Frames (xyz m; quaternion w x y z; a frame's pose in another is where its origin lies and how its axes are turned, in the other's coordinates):
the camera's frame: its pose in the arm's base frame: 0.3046 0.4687 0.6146 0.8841 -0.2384 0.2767 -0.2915
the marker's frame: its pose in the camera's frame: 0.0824 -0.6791 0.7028 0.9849 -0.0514 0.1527 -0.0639
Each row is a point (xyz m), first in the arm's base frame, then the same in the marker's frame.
Working: the arm's base frame: its pose in the marker's frame: 0.5662 0.7793 -1.2721 0.7976 0.2534 -0.4073 0.3658

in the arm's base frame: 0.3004 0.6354 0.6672
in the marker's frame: -0.1250 0.8079 -0.5935
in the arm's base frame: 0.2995 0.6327 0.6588
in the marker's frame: -0.1194 0.8119 -0.5991
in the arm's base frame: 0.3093 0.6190 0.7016
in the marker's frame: -0.1245 0.7772 -0.5693
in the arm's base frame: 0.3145 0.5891 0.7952
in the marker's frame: -0.1422 0.6954 -0.5176
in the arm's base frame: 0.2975 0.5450 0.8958
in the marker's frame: -0.1609 0.5917 -0.4821
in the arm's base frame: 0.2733 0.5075 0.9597
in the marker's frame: -0.1707 0.5151 -0.4718
